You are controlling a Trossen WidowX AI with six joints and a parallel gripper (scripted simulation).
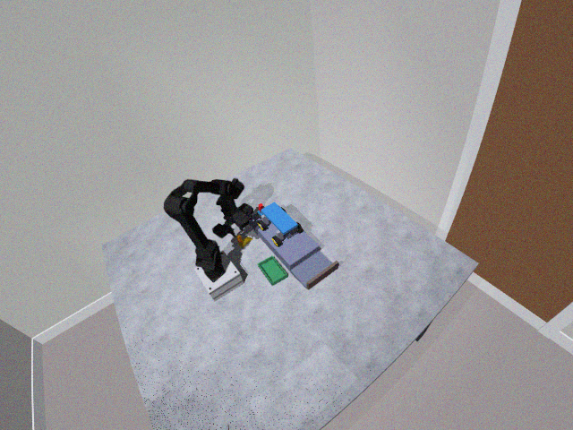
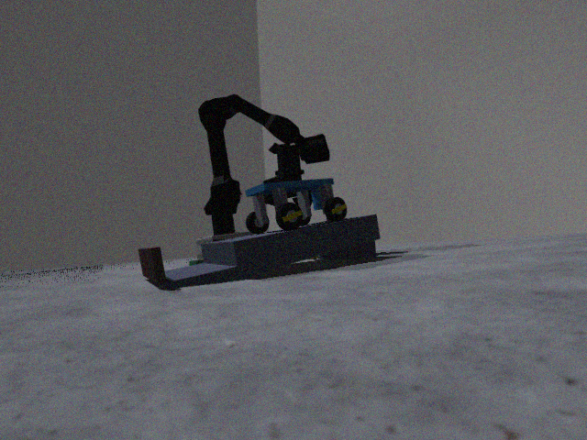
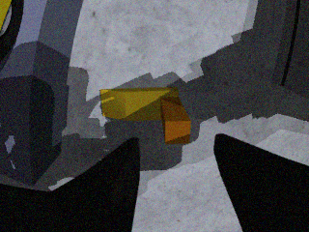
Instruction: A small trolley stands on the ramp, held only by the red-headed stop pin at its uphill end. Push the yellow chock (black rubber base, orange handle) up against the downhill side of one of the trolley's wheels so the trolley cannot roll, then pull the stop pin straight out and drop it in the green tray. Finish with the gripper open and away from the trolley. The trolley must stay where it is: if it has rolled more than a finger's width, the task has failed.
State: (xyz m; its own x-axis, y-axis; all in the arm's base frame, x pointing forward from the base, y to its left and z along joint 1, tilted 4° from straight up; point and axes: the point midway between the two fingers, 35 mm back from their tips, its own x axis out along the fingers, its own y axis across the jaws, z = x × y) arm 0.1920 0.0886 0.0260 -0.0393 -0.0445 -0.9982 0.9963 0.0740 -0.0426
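My gripper tip is 60 mm above the yellow chock and 20 mm short of it. The rest, counted from my gripper tip: ramp (130 mm to the right, 130 mm ahead, 30 mm below); then blue-topped trolley (130 mm ahead, 120 mm to the right, 30 mm above); then red-headed stop pin (130 mm ahead, 50 mm above, 20 mm to the right).
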